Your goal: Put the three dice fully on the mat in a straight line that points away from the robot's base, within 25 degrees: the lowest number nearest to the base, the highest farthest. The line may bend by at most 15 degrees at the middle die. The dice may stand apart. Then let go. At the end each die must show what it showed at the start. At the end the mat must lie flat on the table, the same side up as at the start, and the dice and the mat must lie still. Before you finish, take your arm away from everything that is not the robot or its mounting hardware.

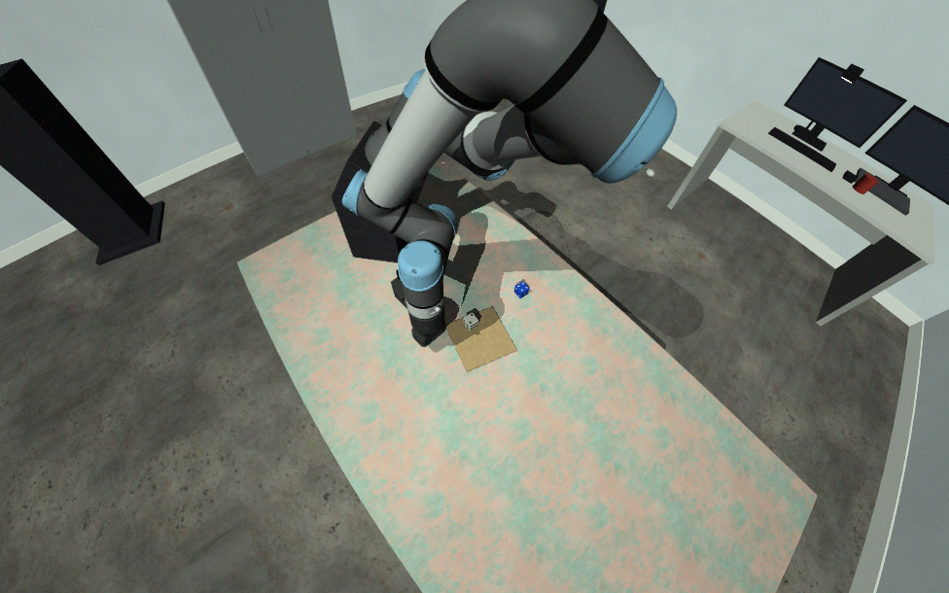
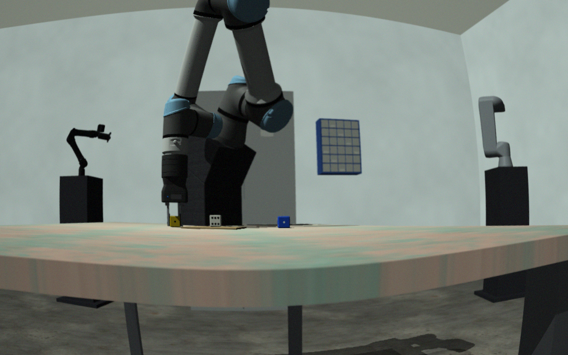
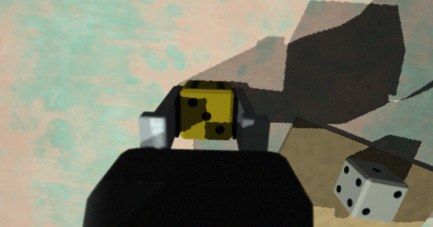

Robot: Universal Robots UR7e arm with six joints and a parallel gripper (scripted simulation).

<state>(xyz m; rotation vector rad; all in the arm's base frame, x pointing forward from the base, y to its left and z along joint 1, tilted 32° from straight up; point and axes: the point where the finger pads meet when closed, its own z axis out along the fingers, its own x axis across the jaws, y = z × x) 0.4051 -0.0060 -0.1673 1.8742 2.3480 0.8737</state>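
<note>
My hand is 60 mm short of the tan mat, 130 mm to the right of it and 20 mm above it. Round my hand: yellow die right at my hand; white die 20 mm ahead, 120 mm to the left; blue die 10 mm behind, 300 mm to the left.
</note>
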